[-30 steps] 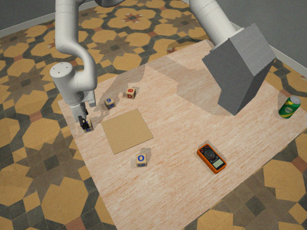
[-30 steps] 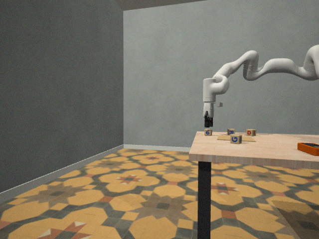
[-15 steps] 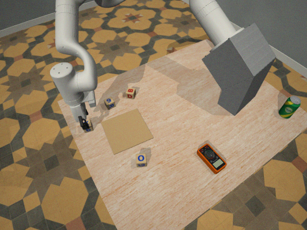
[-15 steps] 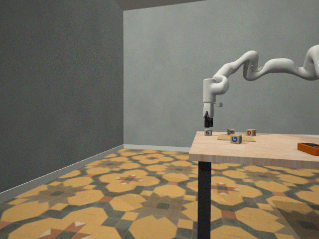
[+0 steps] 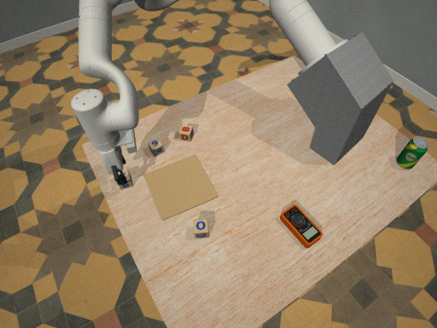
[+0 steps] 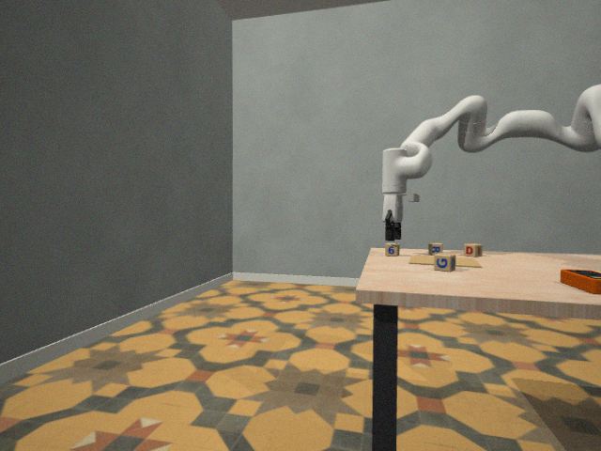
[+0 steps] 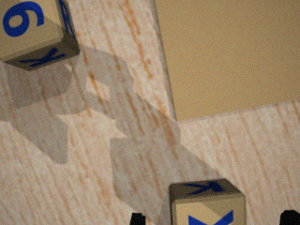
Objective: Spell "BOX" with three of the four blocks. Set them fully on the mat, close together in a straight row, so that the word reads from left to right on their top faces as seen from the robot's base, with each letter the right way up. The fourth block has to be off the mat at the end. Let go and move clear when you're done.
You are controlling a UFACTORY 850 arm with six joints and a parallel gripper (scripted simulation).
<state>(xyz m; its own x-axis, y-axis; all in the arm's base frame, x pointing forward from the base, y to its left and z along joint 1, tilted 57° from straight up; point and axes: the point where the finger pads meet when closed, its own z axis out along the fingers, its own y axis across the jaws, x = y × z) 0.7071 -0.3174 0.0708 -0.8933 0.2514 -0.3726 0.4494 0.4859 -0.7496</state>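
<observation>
Now: the X block 50 mm below my hand. Also, from my hand: B block (290 mm behind, 30 mm to the right, 50 mm below); then O block (80 mm behind, 320 mm to the left, 50 mm below); then tan mat (130 mm behind, 140 mm to the left, 70 mm below).
</observation>
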